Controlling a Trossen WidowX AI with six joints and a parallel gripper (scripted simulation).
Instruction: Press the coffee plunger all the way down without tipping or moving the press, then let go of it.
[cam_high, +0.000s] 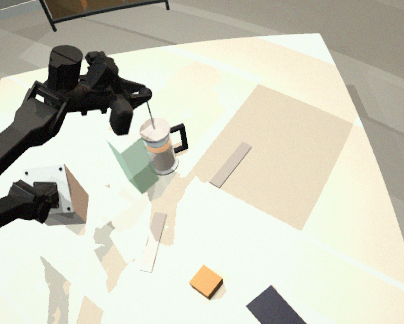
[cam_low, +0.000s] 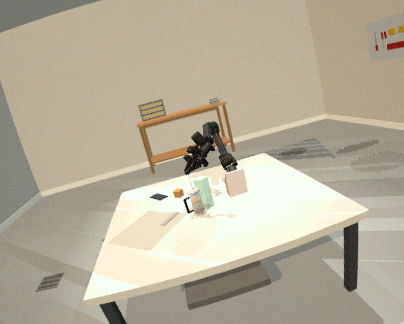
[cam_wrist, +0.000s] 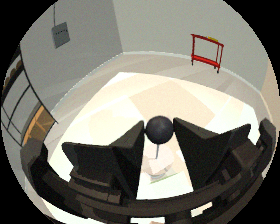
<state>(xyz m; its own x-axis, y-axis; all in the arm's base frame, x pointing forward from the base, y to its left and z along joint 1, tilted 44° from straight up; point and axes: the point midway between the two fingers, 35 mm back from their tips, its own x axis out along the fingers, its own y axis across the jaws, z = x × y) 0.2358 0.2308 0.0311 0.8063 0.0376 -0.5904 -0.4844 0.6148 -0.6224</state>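
My gripper tip is now 13 cm above the glass coffee press. Round my gripper tip: translucent green box: 7 cm behind, 6 cm to the right, 17 cm below; dark flat plate: 26 cm ahead, 42 cm to the right, 26 cm below.
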